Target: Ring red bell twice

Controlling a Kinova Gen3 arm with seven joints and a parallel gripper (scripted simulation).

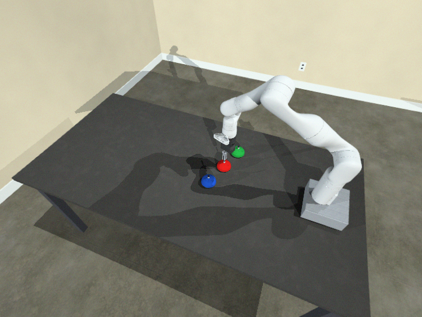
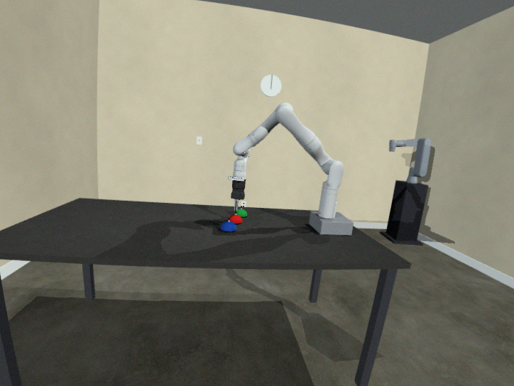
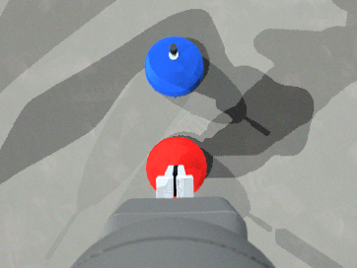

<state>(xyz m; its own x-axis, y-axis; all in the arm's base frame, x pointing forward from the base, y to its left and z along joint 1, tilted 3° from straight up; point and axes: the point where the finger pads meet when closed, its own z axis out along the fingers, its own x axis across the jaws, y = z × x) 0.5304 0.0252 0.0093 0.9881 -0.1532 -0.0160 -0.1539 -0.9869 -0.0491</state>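
My gripper is now 50 mm above the red bell. The rest, counted from my hand: green bell (140 mm to the right, 50 mm below, 20 mm behind); blue bell (140 mm to the left, 50 mm below, 20 mm ahead).
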